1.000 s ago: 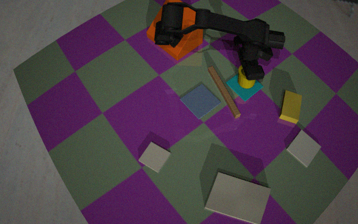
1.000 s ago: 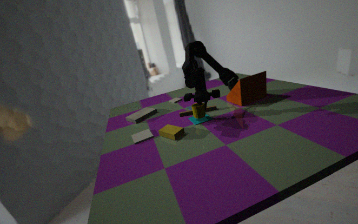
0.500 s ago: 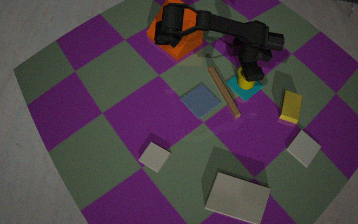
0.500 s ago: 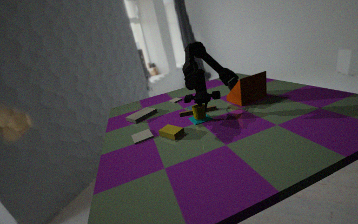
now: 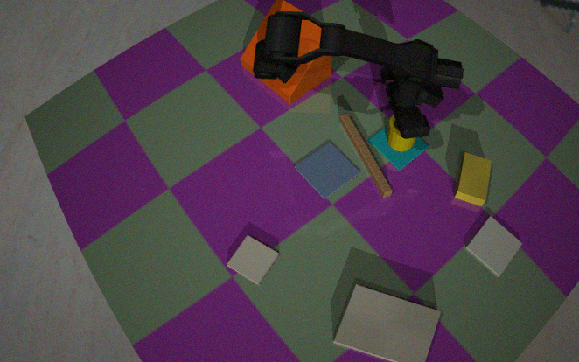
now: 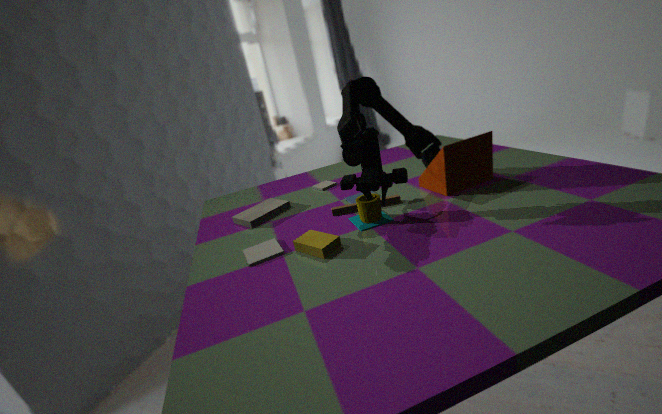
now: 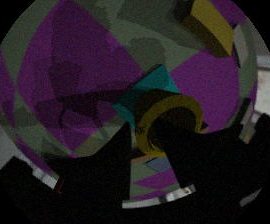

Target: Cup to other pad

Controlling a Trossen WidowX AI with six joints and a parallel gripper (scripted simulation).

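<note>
My gripper tip is now 2 cm short of the yellow cup, 1 cm to the left of it and 1 cm above it. The rest, counted from my gripper tip: cyan pad 2 cm ahead, 2 cm to the right, 5 cm below; wooden bar 10 cm to the right, 4 cm below.
</note>
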